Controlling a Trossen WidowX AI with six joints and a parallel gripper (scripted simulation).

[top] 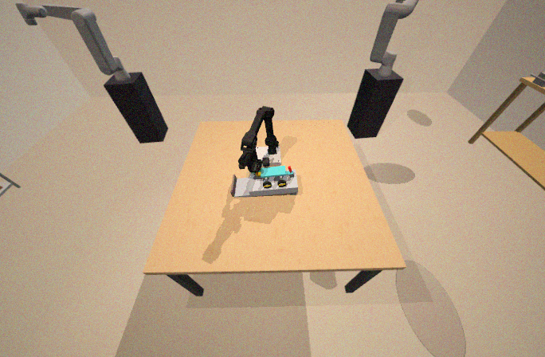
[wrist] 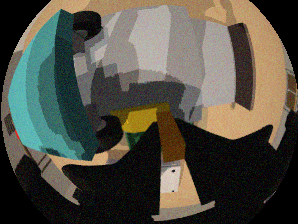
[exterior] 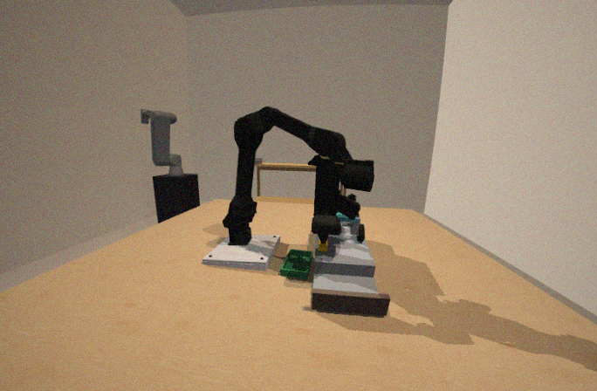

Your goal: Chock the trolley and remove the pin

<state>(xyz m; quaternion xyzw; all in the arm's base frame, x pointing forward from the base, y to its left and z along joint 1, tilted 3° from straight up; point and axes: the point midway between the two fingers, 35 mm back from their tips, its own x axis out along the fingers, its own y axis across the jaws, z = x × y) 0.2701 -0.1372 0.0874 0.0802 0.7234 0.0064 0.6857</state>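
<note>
Right now the yellow chock is 2 cm to the left of my gripper tip and 1 cm below it. Also, from my gripper tip: green tray: 10 cm below, 7 cm behind, 2 cm to the left; grey ramp: 10 cm to the left, 7 cm ahead, 4 cm below; teal trolley: 11 cm to the left, 7 cm ahead, 2 cm above.
</note>
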